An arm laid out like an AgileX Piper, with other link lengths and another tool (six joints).
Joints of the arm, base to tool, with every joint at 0 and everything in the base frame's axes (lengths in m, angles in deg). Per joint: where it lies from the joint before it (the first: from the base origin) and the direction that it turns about. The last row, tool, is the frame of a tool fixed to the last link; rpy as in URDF.
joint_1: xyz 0.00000 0.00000 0.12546 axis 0 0 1
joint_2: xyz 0.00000 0.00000 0.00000 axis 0 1 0
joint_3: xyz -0.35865 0.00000 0.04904 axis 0 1 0
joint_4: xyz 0.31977 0.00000 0.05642 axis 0.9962 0 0.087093
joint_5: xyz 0.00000 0.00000 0.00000 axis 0 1 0
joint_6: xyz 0.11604 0.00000 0.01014 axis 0.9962 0 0.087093
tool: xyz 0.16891 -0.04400 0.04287 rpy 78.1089 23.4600 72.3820
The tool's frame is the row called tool.
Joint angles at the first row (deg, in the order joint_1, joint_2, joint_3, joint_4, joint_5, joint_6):
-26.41, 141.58, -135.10, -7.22, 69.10, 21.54
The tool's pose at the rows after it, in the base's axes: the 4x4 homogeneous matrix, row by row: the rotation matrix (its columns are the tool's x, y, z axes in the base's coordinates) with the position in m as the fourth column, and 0 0 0 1 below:
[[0.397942, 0.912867, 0.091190, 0.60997], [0.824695, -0.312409, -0.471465, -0.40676], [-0.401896, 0.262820, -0.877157, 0.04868], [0, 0, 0, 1]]
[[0.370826, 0.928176, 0.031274, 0.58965], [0.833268, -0.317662, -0.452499, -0.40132], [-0.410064, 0.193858, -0.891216, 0.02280], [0, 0, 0, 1]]
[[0.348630, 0.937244, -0.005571, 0.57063], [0.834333, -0.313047, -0.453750, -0.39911], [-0.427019, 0.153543, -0.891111, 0.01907], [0, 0, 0, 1]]
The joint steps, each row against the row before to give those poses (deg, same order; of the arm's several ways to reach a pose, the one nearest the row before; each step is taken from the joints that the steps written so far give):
0.00, 0.06, 3.15, -1.95, 0.00, 0.12
-0.12, -0.41, 4.52, -0.63, -0.12, 0.00
-0.11, -2.06, 4.59, -1.20, -0.34, -0.12

